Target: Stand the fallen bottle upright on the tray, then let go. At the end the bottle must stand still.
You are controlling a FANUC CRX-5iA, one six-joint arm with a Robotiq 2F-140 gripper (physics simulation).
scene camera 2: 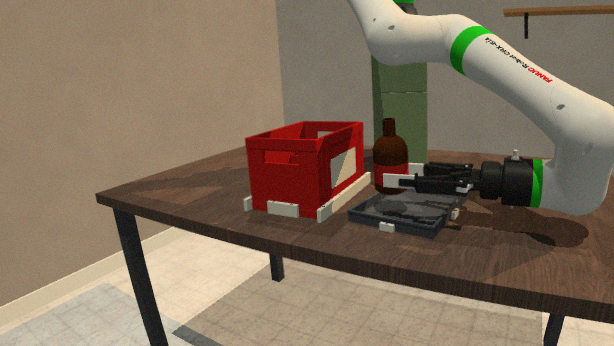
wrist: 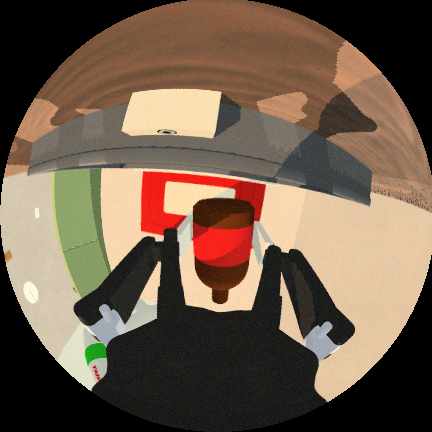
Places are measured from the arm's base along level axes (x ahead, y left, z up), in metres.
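Pixels of known places: gripper, fingertip midpoint: [scene camera 2: 389,174] [wrist: 222,227]; arm's base at its link origin: [wrist: 92,287].
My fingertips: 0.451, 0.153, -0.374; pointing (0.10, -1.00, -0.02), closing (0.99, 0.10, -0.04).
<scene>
Ahead of a thing's pixels: the offset from my fingertips to its top centre, as dx, dy, dz. "*": to the spot under its first point. Level surfaces: height alone.
The brown bottle @[+0.004, +0.004, +0.120] [scene camera 2: 390,150] [wrist: 221,215] with a red label is upright, neck up in the scene view. In the wrist view its neck points down the picture. My gripper [scene camera 2: 395,175] [wrist: 222,227] reaches in horizontally and is shut on the bottle, with its pale pads on both sides at label height. The dark grey tray [scene camera 2: 367,218] [wrist: 80,142] lies on the table below the bottle. In the wrist view a gap shows between the bottle's base and the tray's near rim, so the base is above that rim. The exact height over the tray floor cannot be told.
A red crate @[-0.033, -0.229, +0.083] [scene camera 2: 285,180] [wrist: 152,205] stands left of the tray in the scene view, with pale strips @[* -0.019, -0.123, -0.074] [scene camera 2: 345,196] along its foot. A pale block @[* +0.088, +0.031, -0.083] [scene camera 2: 386,227] sits at the tray's front wall. A green cabinet [scene camera 2: 405,110] [wrist: 75,215] stands behind the wooden table @[dz -0.092] [scene camera 2: 225,220].
</scene>
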